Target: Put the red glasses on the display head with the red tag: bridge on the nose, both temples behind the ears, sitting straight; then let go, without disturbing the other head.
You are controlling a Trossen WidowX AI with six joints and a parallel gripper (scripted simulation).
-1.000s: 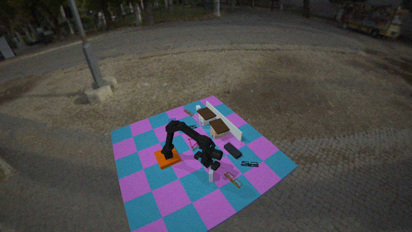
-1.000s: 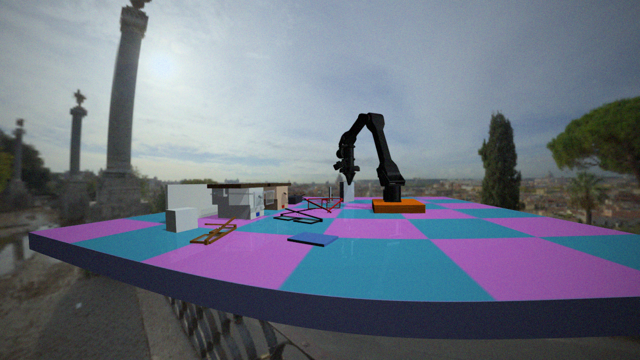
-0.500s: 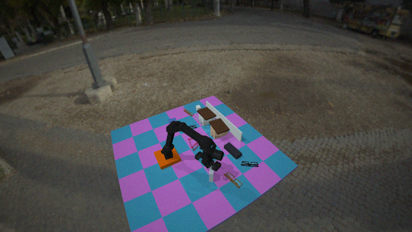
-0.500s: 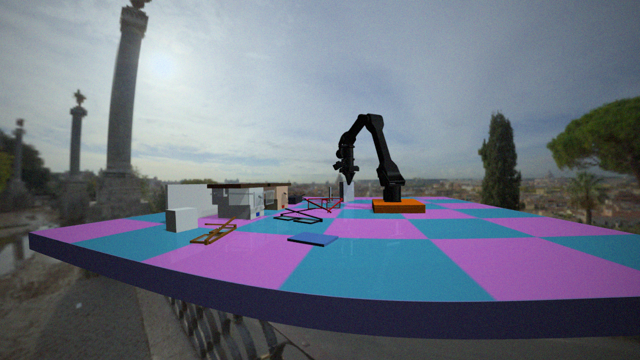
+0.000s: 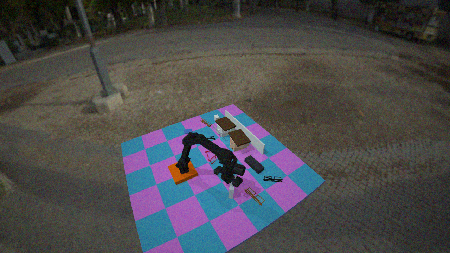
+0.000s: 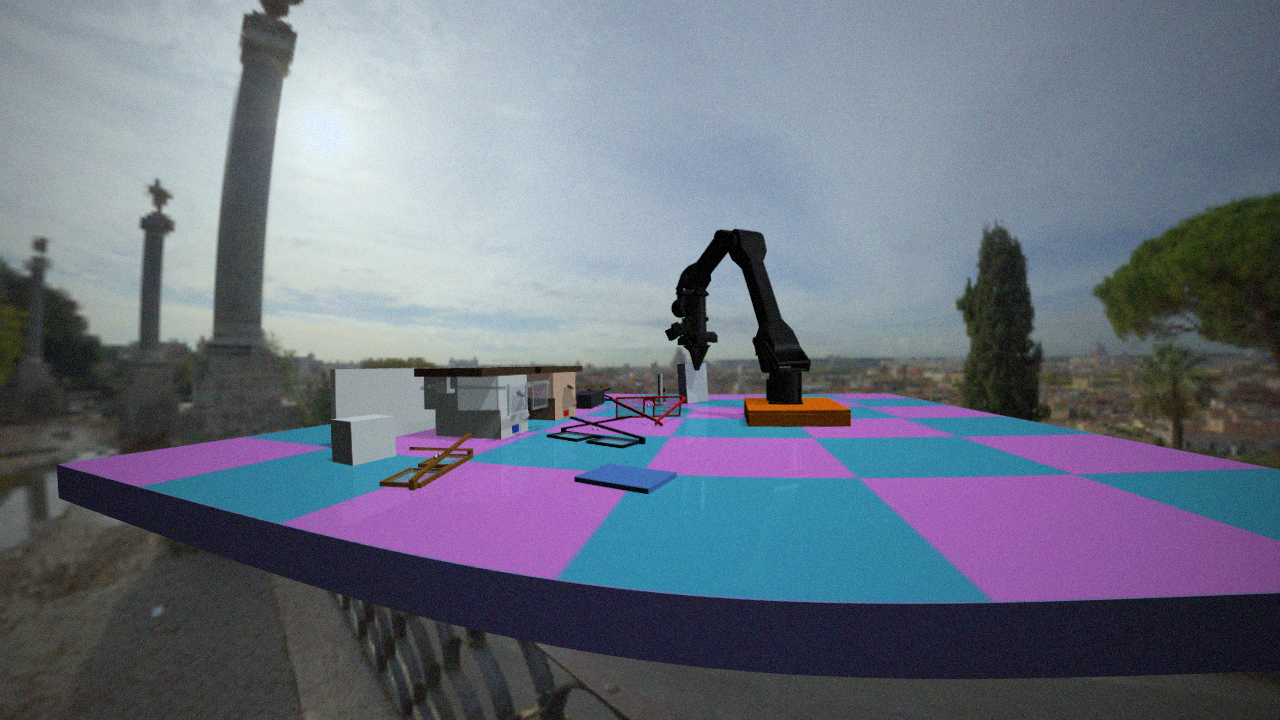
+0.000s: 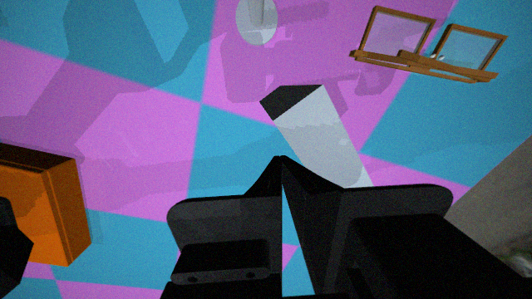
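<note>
Now: gripper tip 90 mm short of the post, 60 mm to the right of it and 70 mm above it. Also, from my gripper tip: skin-coloured head: 250 mm ahead, 360 mm to the left, 40 mm below; black box: 280 mm ahead, 110 mm to the left, 70 mm below; white wall: 380 mm ahead, 480 mm to the left, 40 mm below.
</note>
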